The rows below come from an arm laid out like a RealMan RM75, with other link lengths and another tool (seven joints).
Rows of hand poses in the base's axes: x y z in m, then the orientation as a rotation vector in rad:
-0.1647 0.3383 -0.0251 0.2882 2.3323 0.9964
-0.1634 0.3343 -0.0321 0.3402 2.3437 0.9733
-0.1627 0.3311 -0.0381 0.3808 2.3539 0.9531
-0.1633 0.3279 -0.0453 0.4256 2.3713 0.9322
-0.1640 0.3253 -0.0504 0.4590 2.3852 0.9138
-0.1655 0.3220 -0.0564 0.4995 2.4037 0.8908
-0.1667 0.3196 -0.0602 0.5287 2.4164 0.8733
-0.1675 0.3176 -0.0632 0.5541 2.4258 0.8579
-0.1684 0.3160 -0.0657 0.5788 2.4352 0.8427
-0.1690 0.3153 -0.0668 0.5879 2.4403 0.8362
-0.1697 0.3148 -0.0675 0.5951 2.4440 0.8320
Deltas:
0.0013 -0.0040 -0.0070 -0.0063 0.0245 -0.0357
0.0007 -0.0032 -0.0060 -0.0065 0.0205 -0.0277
-0.0006 -0.0032 -0.0072 -0.0071 0.0288 -0.0274
-0.0007 -0.0026 -0.0051 -0.0072 0.0223 -0.0206
-0.0015 -0.0033 -0.0060 -0.0093 0.0289 -0.0241
-0.0012 -0.0024 -0.0038 -0.0071 0.0205 -0.0176
-0.0008 -0.0020 -0.0030 -0.0061 0.0166 -0.0158
-0.0009 -0.0016 -0.0025 -0.0060 0.0165 -0.0152
-0.0006 -0.0007 -0.0011 -0.0029 0.0075 -0.0051
-0.0007 -0.0005 -0.0007 -0.0016 0.0057 -0.0039

